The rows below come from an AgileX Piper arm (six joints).
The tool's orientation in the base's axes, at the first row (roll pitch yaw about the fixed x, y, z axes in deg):
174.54 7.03 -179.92
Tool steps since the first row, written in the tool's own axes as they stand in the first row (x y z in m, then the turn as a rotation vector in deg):
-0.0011 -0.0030 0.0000 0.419 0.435 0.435
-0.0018 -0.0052 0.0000 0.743 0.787 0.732
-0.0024 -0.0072 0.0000 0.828 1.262 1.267
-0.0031 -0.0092 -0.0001 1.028 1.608 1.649
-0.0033 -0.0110 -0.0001 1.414 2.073 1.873
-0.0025 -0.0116 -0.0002 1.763 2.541 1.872
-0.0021 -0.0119 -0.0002 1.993 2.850 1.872
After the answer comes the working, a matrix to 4 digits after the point.
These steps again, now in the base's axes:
0.0011 -0.0030 -0.0001 -0.369 0.474 -0.440
0.0019 -0.0052 -0.0003 -0.659 0.852 -0.740
0.0025 -0.0072 -0.0004 -0.684 1.376 -1.234
0.0032 -0.0092 -0.0004 -0.841 1.756 -1.603
0.0034 -0.0110 -0.0005 -1.202 2.240 -1.828
0.0026 -0.0116 -0.0006 -1.555 2.705 -1.825
0.0022 -0.0119 -0.0007 -1.787 3.013 -1.824

The tool's axes in the first row as the columns of a matrix, in the base's axes (rounded; the answer above uses it unrounded):
-0.9925 -0.0130 0.1217
-0.0014 0.9954 0.0953
-0.1224 0.0944 -0.9880

